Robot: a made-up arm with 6 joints.
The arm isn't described. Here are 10 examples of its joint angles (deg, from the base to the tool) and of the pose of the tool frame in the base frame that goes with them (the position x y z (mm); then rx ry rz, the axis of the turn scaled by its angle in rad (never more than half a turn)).
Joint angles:
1: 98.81 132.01 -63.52 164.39 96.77 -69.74
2: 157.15 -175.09 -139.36 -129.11 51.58 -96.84
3: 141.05 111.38 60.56 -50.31 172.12 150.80
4: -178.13 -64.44 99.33 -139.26 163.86 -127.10
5: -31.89 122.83 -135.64 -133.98 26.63 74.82
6: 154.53 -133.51 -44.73 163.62 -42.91 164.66
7: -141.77 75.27 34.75 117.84 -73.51 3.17
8: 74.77 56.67 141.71 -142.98 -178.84 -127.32
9: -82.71 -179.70 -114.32 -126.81 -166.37 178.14
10: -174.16 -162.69 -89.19 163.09 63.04 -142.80
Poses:
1: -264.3 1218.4 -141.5 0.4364 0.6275 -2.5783
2: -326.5 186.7 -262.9 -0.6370 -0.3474 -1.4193
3: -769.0 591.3 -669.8 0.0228 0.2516 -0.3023
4: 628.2 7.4 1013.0 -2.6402 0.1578 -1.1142
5: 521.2 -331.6 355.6 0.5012 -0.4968 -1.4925
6: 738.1 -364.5 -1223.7 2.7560 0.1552 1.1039
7: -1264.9 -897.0 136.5 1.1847 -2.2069 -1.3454
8: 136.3 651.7 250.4 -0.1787 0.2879 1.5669
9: 120.3 -437.5 -628.7 -0.7648 -2.4666 -1.4121
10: -385.1 -113.3 -867.3 1.0612 0.1014 -2.2397
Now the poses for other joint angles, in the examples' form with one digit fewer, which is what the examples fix.
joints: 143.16 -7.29 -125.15 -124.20 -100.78 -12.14
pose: 403 -489 797 1.030 0.327 -1.216
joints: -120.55 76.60 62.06 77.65 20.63 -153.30
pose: -660 -1285 -172 0.876 2.594 -0.969
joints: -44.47 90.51 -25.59 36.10 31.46 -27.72
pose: 1251 -1116 423 0.429 1.541 -0.299
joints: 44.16 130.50 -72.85 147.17 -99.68 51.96
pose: 966 889 -241 2.861 -0.507 0.990
